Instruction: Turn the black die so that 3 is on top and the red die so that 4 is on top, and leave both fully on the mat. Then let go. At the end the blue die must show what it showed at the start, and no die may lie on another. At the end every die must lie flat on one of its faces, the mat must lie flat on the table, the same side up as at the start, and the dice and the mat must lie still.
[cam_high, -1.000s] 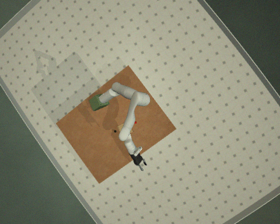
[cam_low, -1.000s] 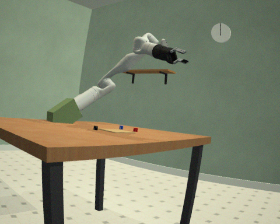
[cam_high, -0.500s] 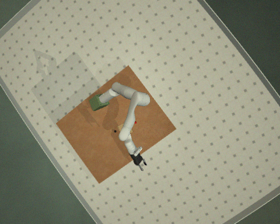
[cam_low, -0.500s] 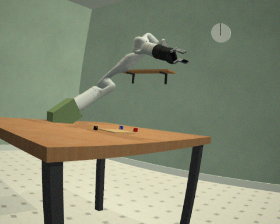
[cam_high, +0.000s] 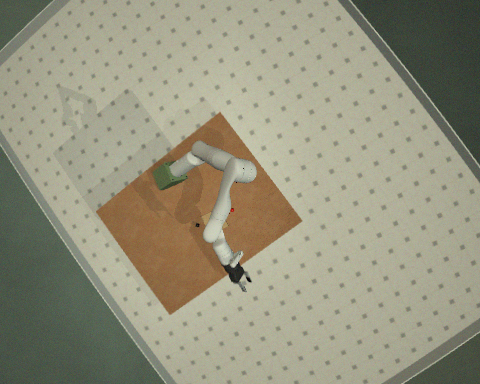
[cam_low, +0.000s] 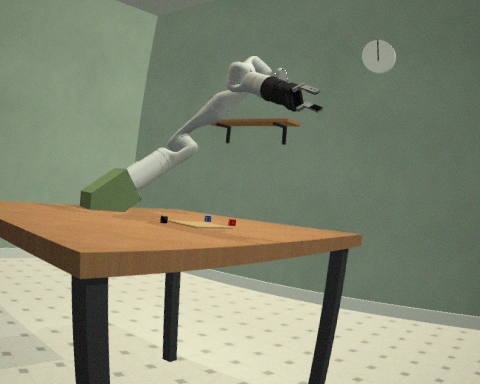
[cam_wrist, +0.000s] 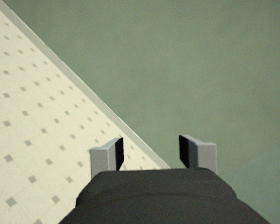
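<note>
My gripper is now 38 cm past the black die, 16 cm to the left of it and 37 cm above it. From my hand the other things lie so: tan mat 33 cm behind, 5 cm to the right, 38 cm below; then blue die 44 cm behind, 9 cm to the left, 37 cm below; then red die 33 cm behind, 9 cm to the left, 37 cm below.
</note>
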